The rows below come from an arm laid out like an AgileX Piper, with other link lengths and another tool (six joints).
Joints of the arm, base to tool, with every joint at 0 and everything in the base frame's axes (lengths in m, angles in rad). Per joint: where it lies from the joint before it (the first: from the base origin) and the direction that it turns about. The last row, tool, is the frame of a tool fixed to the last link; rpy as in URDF.
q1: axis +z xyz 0 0 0.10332
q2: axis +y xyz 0 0 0
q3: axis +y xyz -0.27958 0 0.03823
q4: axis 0.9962 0 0.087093 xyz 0.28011 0 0.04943
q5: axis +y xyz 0 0 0
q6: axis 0.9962 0 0.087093 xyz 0.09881 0 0.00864
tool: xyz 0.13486 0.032 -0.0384 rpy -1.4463 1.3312 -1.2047
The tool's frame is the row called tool.
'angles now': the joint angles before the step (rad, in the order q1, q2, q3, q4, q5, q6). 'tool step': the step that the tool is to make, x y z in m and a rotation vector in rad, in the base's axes. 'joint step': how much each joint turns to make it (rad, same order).
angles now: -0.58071 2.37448 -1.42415 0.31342 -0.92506 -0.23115
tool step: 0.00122 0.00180 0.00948 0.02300 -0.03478 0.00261
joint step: -0.00001 -0.01848 0.00634 -0.00002 0.00536 0.03828
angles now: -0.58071 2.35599 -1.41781 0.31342 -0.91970 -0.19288
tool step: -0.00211 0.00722 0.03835 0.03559 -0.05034 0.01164
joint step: -0.00001 -0.10060 0.04052 0.00176 0.05110 0.04602
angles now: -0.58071 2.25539 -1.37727 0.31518 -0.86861 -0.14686
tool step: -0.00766 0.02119 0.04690 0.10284 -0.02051 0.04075
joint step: 0.00000 -0.17169 0.06144 0.00000 0.17174 0.06306
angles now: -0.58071 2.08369 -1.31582 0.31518 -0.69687 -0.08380
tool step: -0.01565 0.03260 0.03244 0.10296 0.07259 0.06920
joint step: 0.00000 -0.17890 0.04653 -0.00657 0.26302 0.00522
